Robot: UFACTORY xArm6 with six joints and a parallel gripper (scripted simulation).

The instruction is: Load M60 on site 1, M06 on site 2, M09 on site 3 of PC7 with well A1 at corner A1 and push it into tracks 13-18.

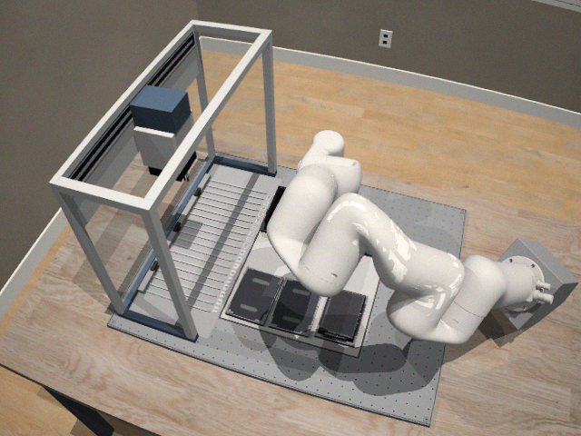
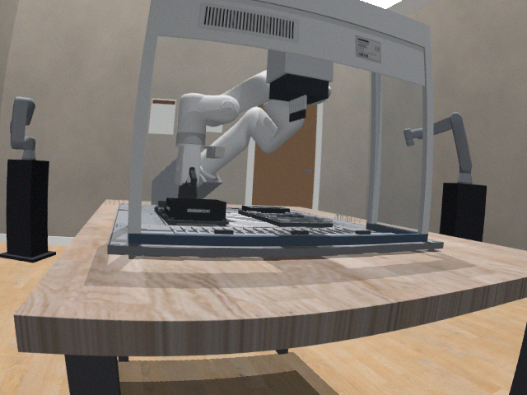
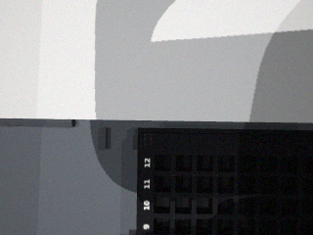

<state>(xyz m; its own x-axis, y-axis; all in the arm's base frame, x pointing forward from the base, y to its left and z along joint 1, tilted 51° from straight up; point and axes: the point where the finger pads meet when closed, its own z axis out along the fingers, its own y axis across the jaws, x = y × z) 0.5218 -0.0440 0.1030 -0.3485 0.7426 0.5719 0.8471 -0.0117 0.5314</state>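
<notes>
The plate carrier PC7 is 10 mm behind my hand and 10 mm below it. From my hand the other things lie so: nest S2 (100 mm behind, 250 mm to the left, 20 mm below).
</notes>
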